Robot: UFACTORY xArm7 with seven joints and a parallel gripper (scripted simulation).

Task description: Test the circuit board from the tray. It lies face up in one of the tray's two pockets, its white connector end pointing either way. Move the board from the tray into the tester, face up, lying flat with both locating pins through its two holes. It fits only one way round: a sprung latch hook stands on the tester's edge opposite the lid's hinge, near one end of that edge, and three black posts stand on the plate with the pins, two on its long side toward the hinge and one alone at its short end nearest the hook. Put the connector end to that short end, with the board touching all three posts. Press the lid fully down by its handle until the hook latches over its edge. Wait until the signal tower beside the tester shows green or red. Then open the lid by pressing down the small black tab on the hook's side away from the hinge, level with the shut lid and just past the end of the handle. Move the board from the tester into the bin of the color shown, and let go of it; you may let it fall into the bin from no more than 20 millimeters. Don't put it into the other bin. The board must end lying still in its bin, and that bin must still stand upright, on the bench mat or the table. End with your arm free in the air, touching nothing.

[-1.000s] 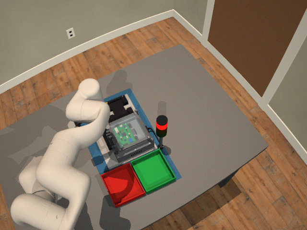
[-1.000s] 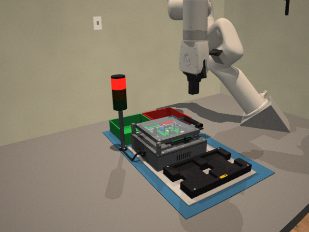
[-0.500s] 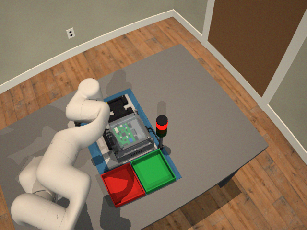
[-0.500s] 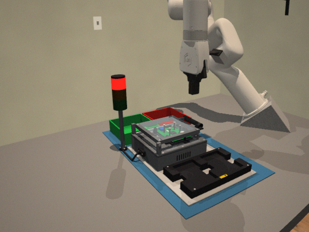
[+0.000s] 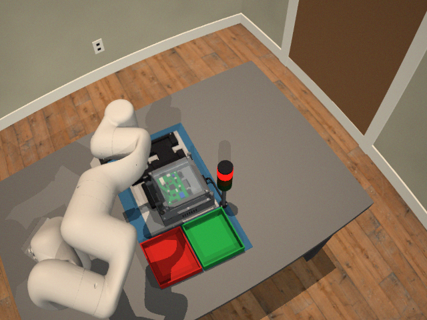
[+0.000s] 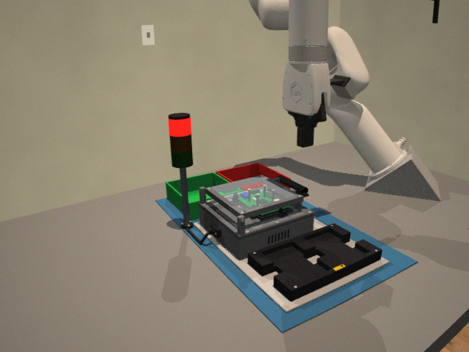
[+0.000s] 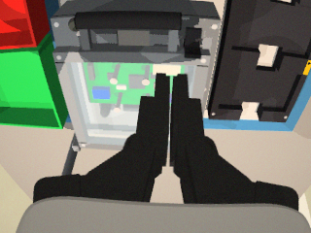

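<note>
The latch hook lies 12 cm below my hand, 2 cm to the left of it and 2 cm ahead of it. Round my hand: tester plate: 14 cm below, 9 cm ahead, 3 cm to the right; then clear lid: 12 cm below, 9 cm ahead, 4 cm to the right; then red bin: 24 cm to the right, 19 cm below, 3 cm behind.
</note>
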